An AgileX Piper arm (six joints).
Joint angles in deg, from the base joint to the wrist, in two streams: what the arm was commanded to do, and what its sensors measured. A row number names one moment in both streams.
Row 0, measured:
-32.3 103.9 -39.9 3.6 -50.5 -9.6
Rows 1 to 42, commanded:
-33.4 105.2 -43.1 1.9 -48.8 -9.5
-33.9 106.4 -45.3 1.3 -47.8 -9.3
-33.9 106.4 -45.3 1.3 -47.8 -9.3
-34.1 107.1 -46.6 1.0 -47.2 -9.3
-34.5 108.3 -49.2 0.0 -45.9 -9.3
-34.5 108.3 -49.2 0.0 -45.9 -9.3
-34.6 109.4 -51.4 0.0 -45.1 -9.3
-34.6 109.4 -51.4 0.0 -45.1 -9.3
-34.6 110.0 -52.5 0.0 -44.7 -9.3
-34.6 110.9 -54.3 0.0 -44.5 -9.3
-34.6 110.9 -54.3 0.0 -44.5 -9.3
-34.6 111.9 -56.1 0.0 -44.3 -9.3
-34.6 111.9 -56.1 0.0 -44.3 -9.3
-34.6 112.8 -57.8 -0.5 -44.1 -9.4
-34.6 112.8 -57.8 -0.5 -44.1 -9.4
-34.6 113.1 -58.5 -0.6 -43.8 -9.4
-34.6 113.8 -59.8 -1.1 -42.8 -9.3
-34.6 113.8 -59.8 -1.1 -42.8 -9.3
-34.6 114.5 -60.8 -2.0 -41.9 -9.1
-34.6 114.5 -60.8 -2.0 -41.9 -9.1
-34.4 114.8 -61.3 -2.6 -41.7 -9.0
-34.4 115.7 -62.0 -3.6 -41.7 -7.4
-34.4 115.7 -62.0 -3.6 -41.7 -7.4
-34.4 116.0 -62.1 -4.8 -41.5 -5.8
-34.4 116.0 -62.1 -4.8 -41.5 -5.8
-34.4 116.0 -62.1 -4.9 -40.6 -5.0
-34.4 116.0 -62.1 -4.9 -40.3 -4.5
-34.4 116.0 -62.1 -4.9 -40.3 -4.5
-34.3 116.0 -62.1 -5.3 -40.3 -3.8
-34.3 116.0 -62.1 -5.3 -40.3 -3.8
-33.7 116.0 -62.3 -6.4 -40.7 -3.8
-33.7 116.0 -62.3 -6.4 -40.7 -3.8
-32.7 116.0 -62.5 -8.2 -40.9 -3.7
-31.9 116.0 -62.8 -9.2 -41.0 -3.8
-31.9 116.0 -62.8 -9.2 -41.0 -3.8
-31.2 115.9 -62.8 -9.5 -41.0 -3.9
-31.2 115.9 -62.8 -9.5 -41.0 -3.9
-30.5 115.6 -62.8 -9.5 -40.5 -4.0
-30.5 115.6 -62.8 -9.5 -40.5 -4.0
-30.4 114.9 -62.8 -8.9 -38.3 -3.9
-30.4 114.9 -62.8 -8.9 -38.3 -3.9
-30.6 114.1 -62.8 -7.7 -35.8 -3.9
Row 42, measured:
-34.1 115.3 -60.9 1.0 -35.8 -3.6
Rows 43 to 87, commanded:
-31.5 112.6 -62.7 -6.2 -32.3 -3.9
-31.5 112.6 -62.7 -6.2 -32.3 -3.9
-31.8 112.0 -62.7 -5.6 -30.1 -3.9
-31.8 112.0 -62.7 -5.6 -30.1 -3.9
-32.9 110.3 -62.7 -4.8 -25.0 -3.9
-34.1 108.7 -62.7 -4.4 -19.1 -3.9
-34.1 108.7 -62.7 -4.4 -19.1 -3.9
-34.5 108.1 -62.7 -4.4 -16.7 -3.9
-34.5 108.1 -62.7 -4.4 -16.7 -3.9
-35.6 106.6 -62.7 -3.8 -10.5 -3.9
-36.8 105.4 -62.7 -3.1 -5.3 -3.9
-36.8 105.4 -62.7 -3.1 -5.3 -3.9
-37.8 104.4 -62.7 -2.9 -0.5 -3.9
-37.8 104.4 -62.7 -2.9 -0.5 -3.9
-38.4 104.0 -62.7 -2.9 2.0 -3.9
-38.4 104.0 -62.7 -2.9 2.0 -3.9
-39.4 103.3 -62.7 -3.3 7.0 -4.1
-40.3 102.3 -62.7 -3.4 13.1 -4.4
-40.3 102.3 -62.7 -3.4 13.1 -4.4
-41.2 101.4 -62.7 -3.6 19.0 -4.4
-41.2 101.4 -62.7 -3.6 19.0 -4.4
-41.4 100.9 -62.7 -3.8 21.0 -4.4
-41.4 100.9 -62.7 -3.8 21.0 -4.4
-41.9 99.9 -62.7 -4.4 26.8 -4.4
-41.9 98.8 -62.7 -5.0 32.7 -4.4
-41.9 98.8 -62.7 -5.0 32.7 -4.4
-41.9 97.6 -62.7 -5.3 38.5 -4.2
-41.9 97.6 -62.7 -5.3 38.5 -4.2
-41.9 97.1 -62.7 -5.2 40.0 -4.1
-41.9 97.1 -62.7 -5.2 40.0 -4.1
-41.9 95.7 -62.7 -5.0 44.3 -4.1
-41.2 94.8 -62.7 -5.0 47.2 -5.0
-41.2 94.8 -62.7 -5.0 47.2 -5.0
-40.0 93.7 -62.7 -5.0 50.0 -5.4
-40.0 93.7 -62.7 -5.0 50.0 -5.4
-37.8 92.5 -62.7 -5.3 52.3 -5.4
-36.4 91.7 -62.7 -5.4 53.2 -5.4
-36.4 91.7 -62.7 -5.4 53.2 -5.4
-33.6 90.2 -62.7 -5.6 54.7 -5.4
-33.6 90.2 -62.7 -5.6 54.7 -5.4
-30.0 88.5 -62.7 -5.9 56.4 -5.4
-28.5 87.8 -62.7 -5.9 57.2 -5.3
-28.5 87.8 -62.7 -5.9 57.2 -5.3
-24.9 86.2 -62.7 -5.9 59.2 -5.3
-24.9 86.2 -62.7 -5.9 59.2 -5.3
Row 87, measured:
-28.9 88.5 -62.5 -5.3 56.1 -4.9
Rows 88 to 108, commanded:
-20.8 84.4 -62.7 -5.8 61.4 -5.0
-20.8 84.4 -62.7 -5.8 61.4 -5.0
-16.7 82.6 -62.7 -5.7 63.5 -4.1
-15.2 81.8 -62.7 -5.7 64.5 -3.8
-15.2 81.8 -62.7 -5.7 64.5 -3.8
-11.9 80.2 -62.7 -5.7 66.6 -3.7
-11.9 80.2 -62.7 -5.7 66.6 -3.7
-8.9 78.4 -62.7 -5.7 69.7 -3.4
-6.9 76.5 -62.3 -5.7 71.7 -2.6
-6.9 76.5 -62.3 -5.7 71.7 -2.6
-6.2 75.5 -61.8 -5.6 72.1 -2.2
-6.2 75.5 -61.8 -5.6 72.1 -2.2
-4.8 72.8 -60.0 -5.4 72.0 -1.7
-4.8 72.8 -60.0 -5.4 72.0 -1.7
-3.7 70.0 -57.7 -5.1 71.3 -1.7
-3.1 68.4 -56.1 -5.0 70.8 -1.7
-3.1 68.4 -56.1 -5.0 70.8 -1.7
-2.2 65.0 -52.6 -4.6 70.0 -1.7
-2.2 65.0 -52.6 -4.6 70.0 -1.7
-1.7 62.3 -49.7 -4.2 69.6 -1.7
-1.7 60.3 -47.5 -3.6 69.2 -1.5
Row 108, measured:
-2.1 64.4 -52.1 -4.4 69.6 -1.9
